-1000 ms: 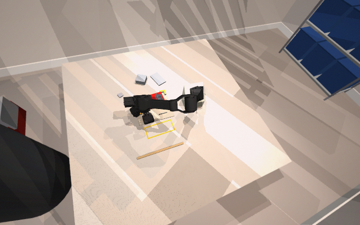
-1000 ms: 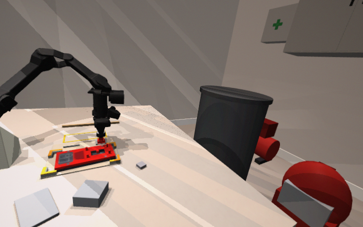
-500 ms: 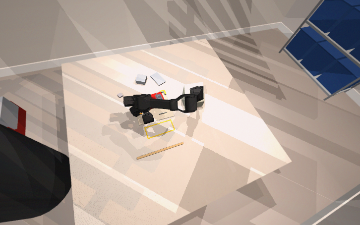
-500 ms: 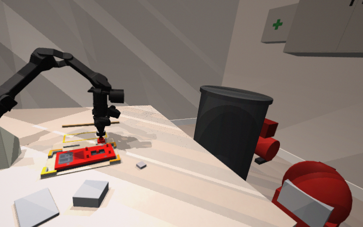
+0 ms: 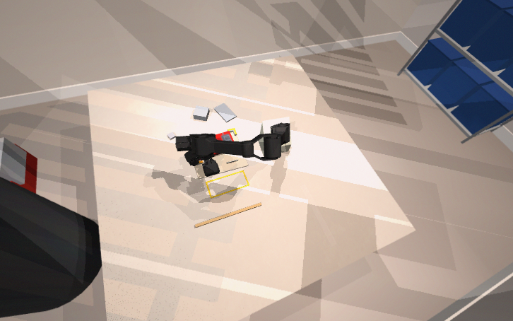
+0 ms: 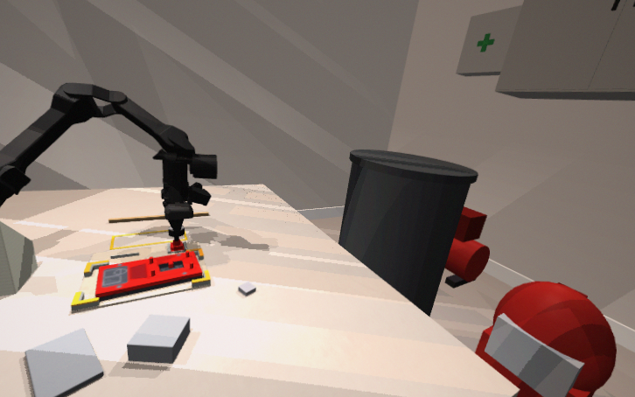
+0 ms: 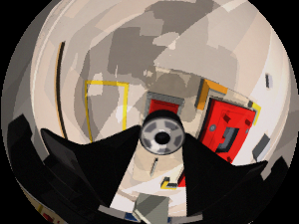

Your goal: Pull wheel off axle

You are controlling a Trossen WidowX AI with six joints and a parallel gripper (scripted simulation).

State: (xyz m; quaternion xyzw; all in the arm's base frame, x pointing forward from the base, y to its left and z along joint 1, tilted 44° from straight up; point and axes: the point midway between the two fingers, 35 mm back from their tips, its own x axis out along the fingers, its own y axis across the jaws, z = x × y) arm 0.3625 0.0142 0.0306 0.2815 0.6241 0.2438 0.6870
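The thin wooden stick lies 20 mm behind my gripper tip, 240 mm to the left of it and 60 mm below it.
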